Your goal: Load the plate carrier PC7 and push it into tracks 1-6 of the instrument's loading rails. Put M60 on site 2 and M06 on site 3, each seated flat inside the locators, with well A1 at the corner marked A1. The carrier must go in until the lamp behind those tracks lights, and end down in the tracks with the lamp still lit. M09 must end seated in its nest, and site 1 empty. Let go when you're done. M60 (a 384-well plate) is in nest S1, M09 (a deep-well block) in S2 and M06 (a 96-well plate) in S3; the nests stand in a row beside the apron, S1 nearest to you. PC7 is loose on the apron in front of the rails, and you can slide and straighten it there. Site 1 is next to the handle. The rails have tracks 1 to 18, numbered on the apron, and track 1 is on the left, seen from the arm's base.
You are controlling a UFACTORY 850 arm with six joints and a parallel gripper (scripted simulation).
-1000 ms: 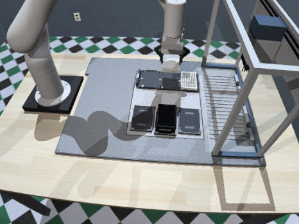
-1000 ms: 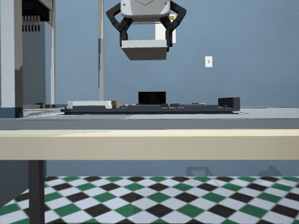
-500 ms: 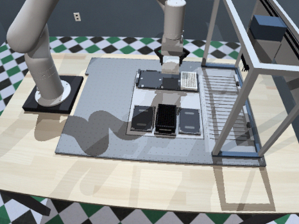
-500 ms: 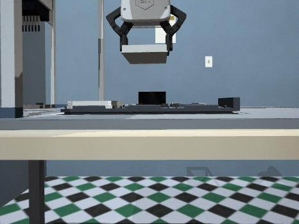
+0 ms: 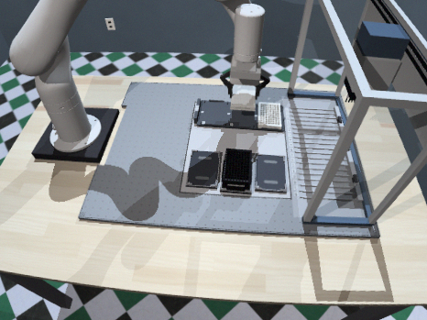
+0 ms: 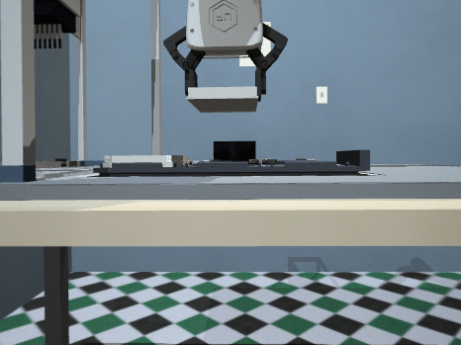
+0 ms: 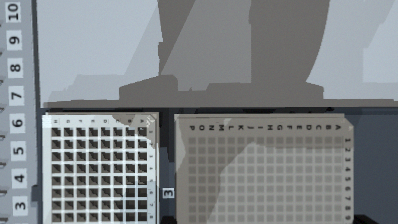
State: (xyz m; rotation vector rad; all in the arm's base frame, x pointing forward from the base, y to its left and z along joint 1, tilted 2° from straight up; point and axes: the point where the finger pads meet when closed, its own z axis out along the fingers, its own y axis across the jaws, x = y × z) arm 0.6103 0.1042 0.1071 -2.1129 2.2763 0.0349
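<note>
Now: the carrier PC7 10 mm behind my hand and 90 mm below it. Also, from my hand: nest S3: 80 mm ahead, 260 mm to the right, 100 mm below; plate: 100 mm ahead, 10 mm to the right, 90 mm below; nest S1: 130 mm behind, 250 mm to the right, 100 mm below.
</note>
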